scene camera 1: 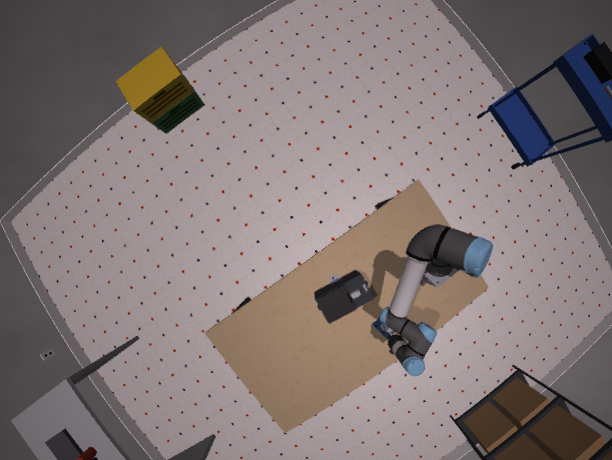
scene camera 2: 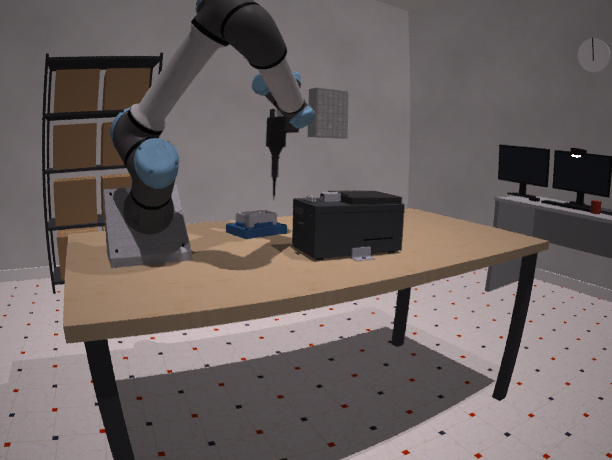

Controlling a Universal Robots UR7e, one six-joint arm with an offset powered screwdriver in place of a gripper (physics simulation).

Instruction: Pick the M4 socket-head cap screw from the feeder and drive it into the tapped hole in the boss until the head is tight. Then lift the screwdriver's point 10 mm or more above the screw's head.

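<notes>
The black screw feeder (scene camera 1: pixel 336 304) (scene camera 2: pixel 350 225) stands on the table, with small light metal parts on top. A grey open-topped housing (scene camera 2: pixel 257 218) sits in a blue fixture (scene camera 1: pixel 378 328) (scene camera 2: pixel 241 231) beside it; the arm hides most of both in scene camera 1. The boss and its tapped hole are too small to make out. My screwdriver (scene camera 2: pixel 274 198) points straight down, its tip in free air above the housing's level, in line with its right part in scene camera 2. Whether a screw is on the tip is too small to tell. No screw can be made out in the housing.
The wooden table (scene camera 1: pixel 280 360) (scene camera 2: pixel 450 250) carries the arm's grey angled base (scene camera 2: pixel 120 240). A shelf rack (scene camera 2: pixel 105 62) with cardboard boxes stands behind the arm. A blue cart (scene camera 1: pixel 522 125) and stacked yellow and green crates (scene camera 1: pixel 155 82) stand away from the table.
</notes>
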